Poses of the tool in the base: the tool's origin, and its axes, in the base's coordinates. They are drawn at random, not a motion.
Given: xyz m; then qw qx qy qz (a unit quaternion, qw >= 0).
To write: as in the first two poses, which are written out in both.
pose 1, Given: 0.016 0.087 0.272 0.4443 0.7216 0.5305 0.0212
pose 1, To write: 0.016 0.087 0.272 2.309 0.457 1.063
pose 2, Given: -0.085 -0.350 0.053 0.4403 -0.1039 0.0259 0.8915
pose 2, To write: -0.085 -0.350 0.053 -0.046 0.210 2.219
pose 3, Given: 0.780 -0.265 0.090 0.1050 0.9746 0.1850 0.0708
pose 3, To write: 0.780 -0.265 0.090 2.907 -0.099 0.387
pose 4, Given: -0.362 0.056 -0.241 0.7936 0.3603 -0.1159 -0.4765
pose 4, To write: -0.362 0.056 -0.241 0.763 0.160 -1.017
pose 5, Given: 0.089 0.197 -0.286 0.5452 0.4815 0.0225 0.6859
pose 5, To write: 0.089 0.197 -0.286 0.804 -0.689 1.495
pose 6, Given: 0.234 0.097 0.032 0.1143 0.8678 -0.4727 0.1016
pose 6, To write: 0.234 0.097 0.032 3.035 -0.288 -0.982
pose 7, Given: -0.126 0.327 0.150 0.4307 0.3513 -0.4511 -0.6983
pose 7, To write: -0.126 0.327 0.150 1.215 0.102 -1.965
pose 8, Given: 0.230 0.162 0.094 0.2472 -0.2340 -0.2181 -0.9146
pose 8, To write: 0.230 0.162 0.094 0.342 -0.566 -2.714
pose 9, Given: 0.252 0.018 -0.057 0.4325 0.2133 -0.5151 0.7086
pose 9, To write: 0.252 0.018 -0.057 -0.964 -0.845 2.508
